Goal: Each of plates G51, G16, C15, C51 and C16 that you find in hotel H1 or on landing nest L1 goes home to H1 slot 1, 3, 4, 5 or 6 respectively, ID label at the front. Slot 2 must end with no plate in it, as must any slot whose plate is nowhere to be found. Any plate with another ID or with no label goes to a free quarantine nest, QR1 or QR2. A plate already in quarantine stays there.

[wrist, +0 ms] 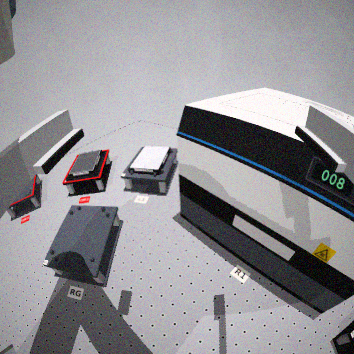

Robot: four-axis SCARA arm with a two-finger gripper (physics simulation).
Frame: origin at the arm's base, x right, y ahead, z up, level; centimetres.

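Seen in the pictures: gripper, between the fingertips: (188, 111).
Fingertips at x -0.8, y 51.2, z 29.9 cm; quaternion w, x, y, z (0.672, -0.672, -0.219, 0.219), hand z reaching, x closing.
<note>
Pixels of each thing's top centre, then the offset from my fingertips to it. "*": a spot on its surface instead. Level surfaces: height alone.
- white plate, centre of its top: (150, 155) dy +20.4, dx -28.3, dz -22.2 cm
- landing nest L1, a spot on its surface: (131, 174) * dy +12.5, dx -27.5, dz -23.6 cm
- dark grey plate, centre of its top: (85, 160) dy +7.4, dx -44.2, dz -22.2 cm
- second red-rimmed quarantine nest, a spot on its surface: (27, 199) * dy -14.9, dx -53.3, dz -28.0 cm
- dark RG nest, centre of its top: (78, 230) dy -6.8, dx -21.1, dz -22.7 cm
- black R1 device, centre of its top: (318, 115) dy +28.8, dx +8.9, dz -4.4 cm
- black object, a spot on its surface: (345, 340) * dy +3.0, dx +30.3, dz -25.9 cm
- perforated deck, height of its surface: dz -28.7 cm
My gripper (188, 111) is open and empty, its fingers wide apart at the left and right of the wrist view. A white plate (151, 158) lies on landing nest L1 (131, 174), beyond the gripper; no ID can be read on it. A dark grey plate (87, 163) lies on a red-rimmed quarantine nest (105, 167) left of L1. A second red-rimmed quarantine nest (27, 199) is at the far left, partly hidden by the left finger; I cannot tell whether it bears a plate. Hotel H1 does not show.
The dark RG nest (86, 235) stands at the lower left with no plate on it. The big white and black R1 device (240, 165), its display reading 008, fills the right side. A black object (345, 340) shows at the lower right edge. Shadows fall on the perforated deck (165, 265).
</note>
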